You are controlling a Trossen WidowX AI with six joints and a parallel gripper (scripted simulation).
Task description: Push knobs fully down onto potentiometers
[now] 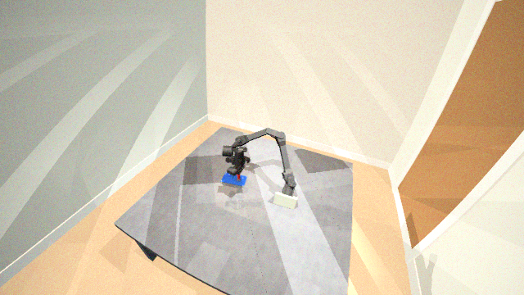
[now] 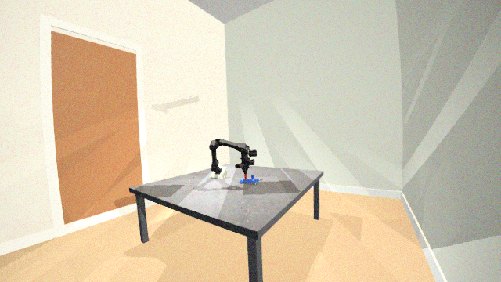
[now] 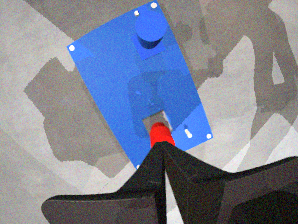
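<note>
The red knob is 20 mm below my gripper tip. The rest, counted from my gripper tip: blue knob (80 mm ahead, 30 mm to the right, 10 mm below).
</note>
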